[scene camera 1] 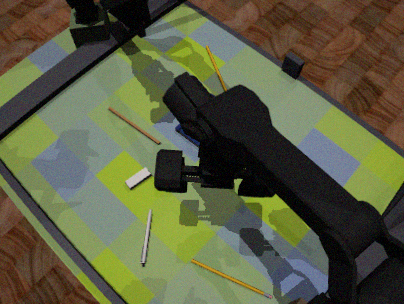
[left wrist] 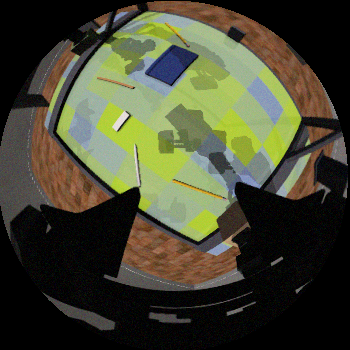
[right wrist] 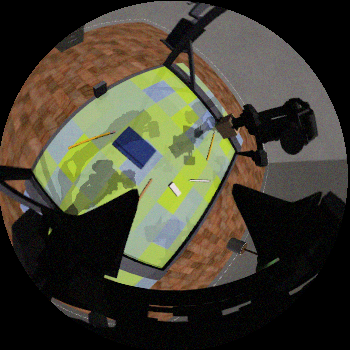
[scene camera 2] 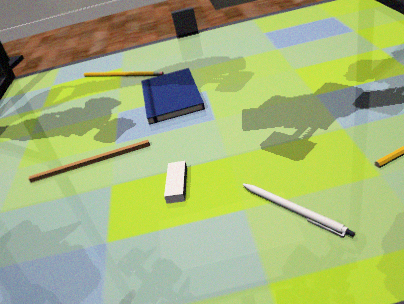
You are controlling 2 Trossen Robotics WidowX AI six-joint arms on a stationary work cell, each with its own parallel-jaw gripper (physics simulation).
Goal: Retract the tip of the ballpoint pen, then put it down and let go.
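Places are measured from the left arm's base along level axes (x back, y right, z up), in centimetres.
Pixels of known places: left gripper, between the fingertips: (scene camera 1: 212, 191) (left wrist: 188, 189) (right wrist: 233, 139); right gripper, between the fingertips: (scene camera 1: 146, 30) (right wrist: 186, 191); left arm's base, origin of its link: (left wrist: 243, 235); right arm's base, origin of its link: (scene camera 1: 87, 14).
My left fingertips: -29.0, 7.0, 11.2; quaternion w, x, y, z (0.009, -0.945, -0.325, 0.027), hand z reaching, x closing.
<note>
For each thing: its top centre in the pictures, then the offset to it from my left fingertips, as dx, dy, dz.
- white ballpoint pen, centre of its top: (scene camera 2: 292, 204) (scene camera 1: 146, 236) (left wrist: 135, 166) (right wrist: 200, 180) -8.9, -11.2, -20.7
- white eraser, centre of its top: (scene camera 2: 175, 177) (scene camera 1: 137, 177) (left wrist: 119, 120) (right wrist: 175, 189) -20.1, -2.3, -20.4
- brown stick, centre of its top: (scene camera 2: 88, 159) (scene camera 1: 133, 124) (left wrist: 112, 80) -31.5, +7.5, -20.9
- dark blue book, centre of its top: (scene camera 2: 169, 90) (left wrist: 171, 61) (right wrist: 134, 146) -18.1, +20.4, -20.4
- yellow pencil, centre of its top: (scene camera 1: 231, 278) (left wrist: 201, 191) +11.2, -6.1, -20.9
The white ballpoint pen (scene camera 1: 146, 237) (scene camera 2: 295, 207) (left wrist: 137, 165) (right wrist: 200, 180) lies flat on the patchwork table top. In scene camera 2 its pale narrow end points up-left, and its black button end and clip are at the lower right. No dark writing point shows at the narrow end there. My left gripper (scene camera 1: 212, 177) (left wrist: 188, 189) is open and empty, raised above the table to the right of the pen in scene camera 1. My right gripper (right wrist: 186, 191) is open and empty, high and away from the pen.
A white eraser (scene camera 1: 138, 178) (scene camera 2: 175, 181), a brown stick (scene camera 1: 134, 126) (scene camera 2: 90, 161) and a dark blue book (scene camera 2: 172, 95) (left wrist: 171, 65) lie near the pen. One yellow pencil (scene camera 1: 231, 279) lies right of it, another (scene camera 1: 216, 67) far off. A dark frame (scene camera 1: 55, 85) edges the table.
</note>
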